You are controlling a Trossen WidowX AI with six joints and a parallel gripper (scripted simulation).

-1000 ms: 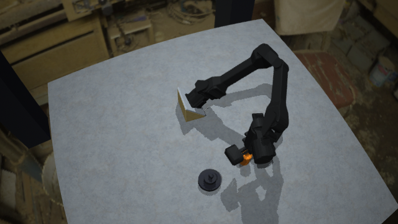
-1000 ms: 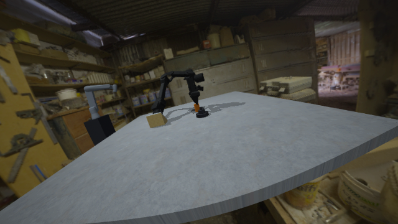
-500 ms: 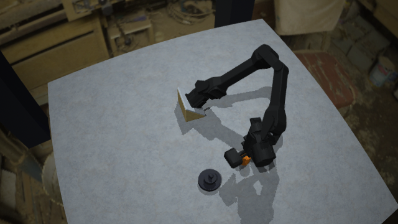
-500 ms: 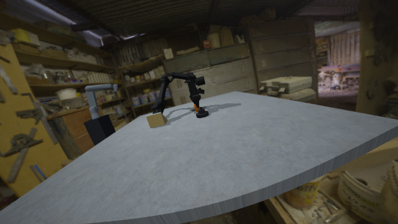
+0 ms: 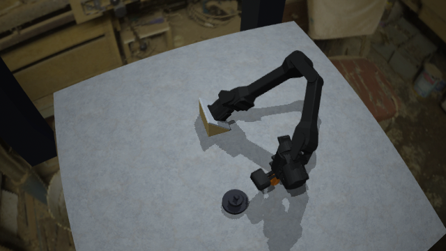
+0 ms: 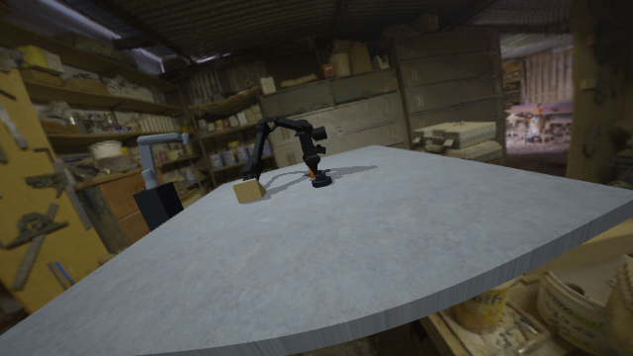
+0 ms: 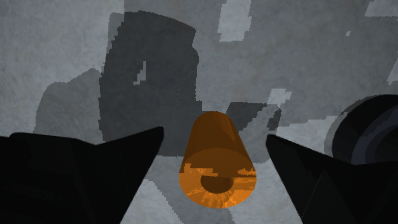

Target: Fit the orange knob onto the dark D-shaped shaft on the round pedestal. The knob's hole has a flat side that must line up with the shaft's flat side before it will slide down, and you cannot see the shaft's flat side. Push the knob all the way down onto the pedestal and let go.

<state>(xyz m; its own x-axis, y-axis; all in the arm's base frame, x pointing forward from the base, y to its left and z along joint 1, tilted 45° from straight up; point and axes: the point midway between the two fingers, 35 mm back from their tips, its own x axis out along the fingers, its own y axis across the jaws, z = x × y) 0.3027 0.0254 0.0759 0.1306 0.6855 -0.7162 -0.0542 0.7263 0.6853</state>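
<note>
Now: the orange knob 2 cm above my gripper tip. The rest, counted from my gripper tip: dark round pedestal: 16 cm to the right, 2 cm above, 1 cm ahead.
</note>
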